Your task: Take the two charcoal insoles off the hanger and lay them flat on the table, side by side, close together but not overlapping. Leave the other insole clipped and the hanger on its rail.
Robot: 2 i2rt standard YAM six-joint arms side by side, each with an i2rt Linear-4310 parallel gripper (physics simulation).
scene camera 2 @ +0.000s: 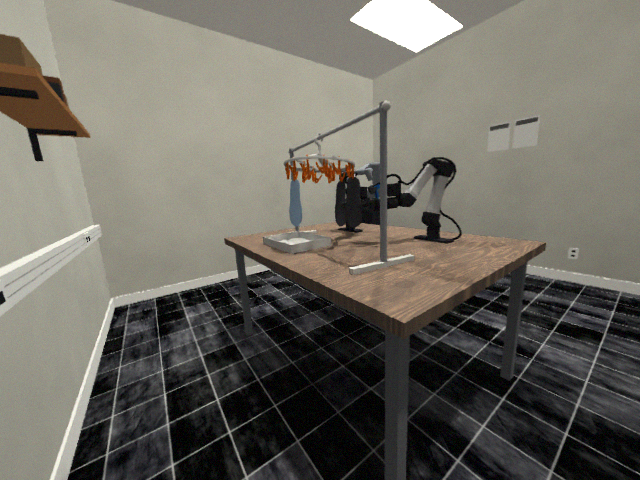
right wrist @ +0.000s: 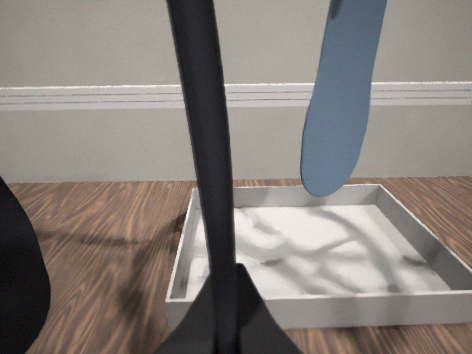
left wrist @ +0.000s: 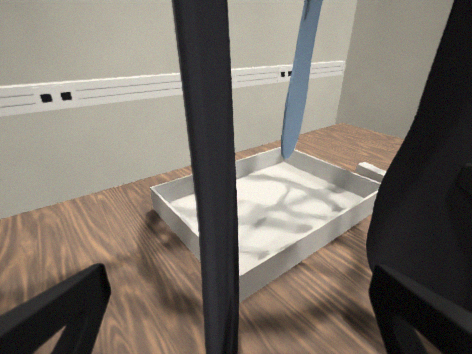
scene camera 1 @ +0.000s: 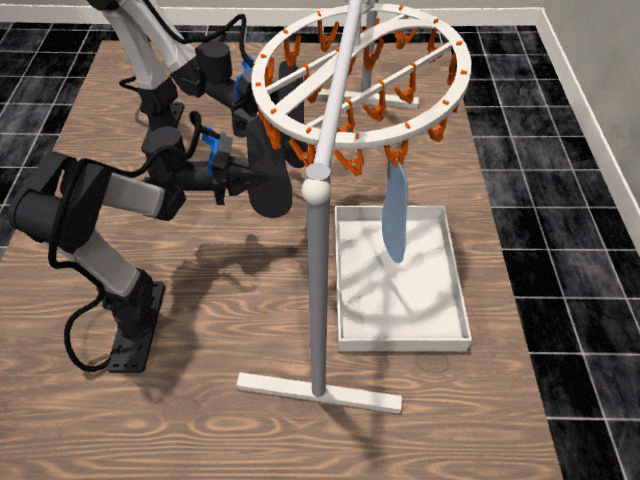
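The lower charcoal insole in scene camera 1 (scene camera 1: 275, 201) hangs upright from the hanger ring (scene camera 1: 382, 137); it also shows in scene camera 2 (scene camera 2: 339, 204) and the right wrist view (right wrist: 207, 125). My right gripper (scene camera 1: 266, 177) (right wrist: 229, 277) is shut on its edge. The upper charcoal insole (scene camera 1: 295, 109) (scene camera 2: 354, 204) (left wrist: 212, 150) hangs behind it. My left gripper (left wrist: 238, 277) is open, with that insole edge-on between its spread fingers. The blue insole (scene camera 1: 395, 217) (scene camera 2: 295, 204) (left wrist: 297, 85) (right wrist: 340, 100) hangs clipped. The ring hangs on its rail (scene camera 1: 338, 77).
A white tray (scene camera 1: 403, 344) (left wrist: 295, 255) (right wrist: 350, 310) stands on the table below the blue insole. A grey stand post (scene camera 1: 317, 284) rises beside it from a white foot (scene camera 1: 268, 384). The second post (scene camera 2: 383, 206) stands at the other end. Orange clips ring the hanger above both grippers.
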